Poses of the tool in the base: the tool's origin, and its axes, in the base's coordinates. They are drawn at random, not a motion.
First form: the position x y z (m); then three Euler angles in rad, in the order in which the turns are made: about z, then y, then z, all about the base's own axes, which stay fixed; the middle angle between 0 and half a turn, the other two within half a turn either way.
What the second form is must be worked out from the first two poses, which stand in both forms.
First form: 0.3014 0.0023 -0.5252 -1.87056 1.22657 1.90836
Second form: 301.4 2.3 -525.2 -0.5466 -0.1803 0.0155 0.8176
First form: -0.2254 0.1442 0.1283 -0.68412 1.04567 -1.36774
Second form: -225.4 144.2 128.3 0.1674 0.4705 -0.7409 0.4491
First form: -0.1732 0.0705 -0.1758 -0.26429 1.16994 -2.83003
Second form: -173.2 70.5 -175.8 0.5294 0.1568 -0.8335 0.0197
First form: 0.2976 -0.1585 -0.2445 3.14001 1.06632 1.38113
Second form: 297.6 -158.5 -244.5 -0.3916 -0.3241 -0.6643 0.5480
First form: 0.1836 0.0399 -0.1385 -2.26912 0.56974 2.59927
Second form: 183.6 39.9 -138.5 -0.1826 -0.2136 0.1577 0.9467
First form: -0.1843 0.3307 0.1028 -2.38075 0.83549 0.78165
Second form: -184.3 330.7 102.8 -0.4057 -0.0042 -0.6554 0.6371
